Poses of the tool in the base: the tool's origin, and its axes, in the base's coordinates. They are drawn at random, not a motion.
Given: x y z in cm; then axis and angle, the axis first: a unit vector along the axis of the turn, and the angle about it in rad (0 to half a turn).
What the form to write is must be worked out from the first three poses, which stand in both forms.
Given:
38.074, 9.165, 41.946, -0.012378, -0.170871, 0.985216, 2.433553
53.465, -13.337, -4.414, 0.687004, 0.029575, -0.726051, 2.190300
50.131, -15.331, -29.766, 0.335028, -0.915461, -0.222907, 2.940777
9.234, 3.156, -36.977, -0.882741, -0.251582, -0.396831, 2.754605
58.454, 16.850, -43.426, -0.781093, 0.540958, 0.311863, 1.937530
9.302, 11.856, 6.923, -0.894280, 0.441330, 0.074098, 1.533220
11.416, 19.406, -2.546, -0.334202, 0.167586, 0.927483, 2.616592
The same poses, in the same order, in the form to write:
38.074, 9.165, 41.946, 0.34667, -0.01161, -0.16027, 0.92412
53.465, -13.337, -4.414, 0.45791, 0.61074, 0.02629, -0.64546
50.131, -15.331, -29.766, 0.10024, 0.33334, -0.91085, -0.22178
9.234, 3.156, -36.977, 0.19229, -0.86627, -0.24689, -0.38943
58.454, 16.850, -43.426, 0.56632, -0.64377, 0.44585, 0.25703
9.302, 11.856, 6.923, 0.72027, -0.62036, 0.30615, 0.05140
11.416, 19.406, -2.546, 0.25950, -0.32275, 0.16185, 0.89571

